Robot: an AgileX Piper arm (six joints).
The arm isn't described. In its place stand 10 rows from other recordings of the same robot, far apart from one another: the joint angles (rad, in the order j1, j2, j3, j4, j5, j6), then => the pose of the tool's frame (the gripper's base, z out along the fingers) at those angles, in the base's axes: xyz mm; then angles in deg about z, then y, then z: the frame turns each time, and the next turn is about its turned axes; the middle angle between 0 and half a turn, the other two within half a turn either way.
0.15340 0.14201 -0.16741 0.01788 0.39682 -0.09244 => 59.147, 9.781, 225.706, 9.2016, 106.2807, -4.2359
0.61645 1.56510 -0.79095 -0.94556 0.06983 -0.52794 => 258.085, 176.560, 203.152, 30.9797, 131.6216, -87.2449
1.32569 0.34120 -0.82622 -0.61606 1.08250 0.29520 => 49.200, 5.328, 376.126, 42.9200, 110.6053, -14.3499
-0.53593 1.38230 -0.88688 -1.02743 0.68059 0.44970 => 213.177, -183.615, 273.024, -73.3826, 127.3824, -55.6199
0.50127 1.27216 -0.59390 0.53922 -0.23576 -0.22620 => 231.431, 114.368, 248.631, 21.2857, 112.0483, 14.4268
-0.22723 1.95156 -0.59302 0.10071 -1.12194 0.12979 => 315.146, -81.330, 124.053, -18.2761, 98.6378, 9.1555
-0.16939 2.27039 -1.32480 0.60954 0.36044 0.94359 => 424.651, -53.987, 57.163, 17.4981, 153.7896, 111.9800
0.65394 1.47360 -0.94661 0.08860 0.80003 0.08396 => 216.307, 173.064, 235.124, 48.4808, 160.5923, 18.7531
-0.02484 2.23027 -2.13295 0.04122 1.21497 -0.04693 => 485.282, -8.541, 256.429, 5.0797, 160.0581, 4.2503
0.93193 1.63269 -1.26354 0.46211 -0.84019 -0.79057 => 249.762, 285.578, 395.198, 31.5067, 62.9566, -16.5584
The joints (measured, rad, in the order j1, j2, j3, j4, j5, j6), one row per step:
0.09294, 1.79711, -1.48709, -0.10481, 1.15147, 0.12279
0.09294, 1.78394, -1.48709, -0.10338, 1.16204, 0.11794
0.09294, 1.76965, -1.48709, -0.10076, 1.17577, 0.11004
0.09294, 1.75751, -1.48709, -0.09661, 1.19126, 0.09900
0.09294, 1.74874, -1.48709, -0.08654, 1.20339, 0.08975
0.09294, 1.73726, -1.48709, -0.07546, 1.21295, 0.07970
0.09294, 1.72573, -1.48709, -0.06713, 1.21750, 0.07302
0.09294, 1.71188, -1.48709, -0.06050, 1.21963, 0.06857
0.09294, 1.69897, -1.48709, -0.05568, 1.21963, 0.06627
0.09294, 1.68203, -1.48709, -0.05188, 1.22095, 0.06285
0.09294, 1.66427, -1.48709, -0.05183, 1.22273, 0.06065
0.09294, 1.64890, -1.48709, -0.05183, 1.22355, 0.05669
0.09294, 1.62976, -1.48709, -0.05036, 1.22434, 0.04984
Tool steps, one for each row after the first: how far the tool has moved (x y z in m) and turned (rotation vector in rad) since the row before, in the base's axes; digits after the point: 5 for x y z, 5 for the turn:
-0.00286, -0.00019, 0.00463, 0.00041, -0.00217, 0.00335
-0.00339, -0.00015, 0.00493, 0.00070, 0.00017, 0.00581
-0.00329, -0.00001, 0.00407, 0.00120, 0.00441, 0.00850
-0.00255, 0.00058, 0.00285, 0.00750, 0.00481, 0.00616
-0.00280, 0.00066, 0.00383, 0.00892, -0.00036, 0.00721
-0.00238, 0.00048, 0.00393, 0.00744, -0.00588, 0.00491
-0.00260, 0.00032, 0.00477, 0.00666, -0.01089, 0.00326
-0.00229, 0.00020, 0.00446, 0.00544, -0.01233, 0.00161
-0.00319, 0.00003, 0.00580, 0.00439, -0.01511, 0.00281
-0.00345, -0.00032, 0.00602, 0.00097, -0.01585, 0.00203
-0.00300, -0.00028, 0.00518, 0.00029, -0.01439, 0.00377
-0.00384, -0.00023, 0.00638, 0.00123, -0.01799, 0.00644

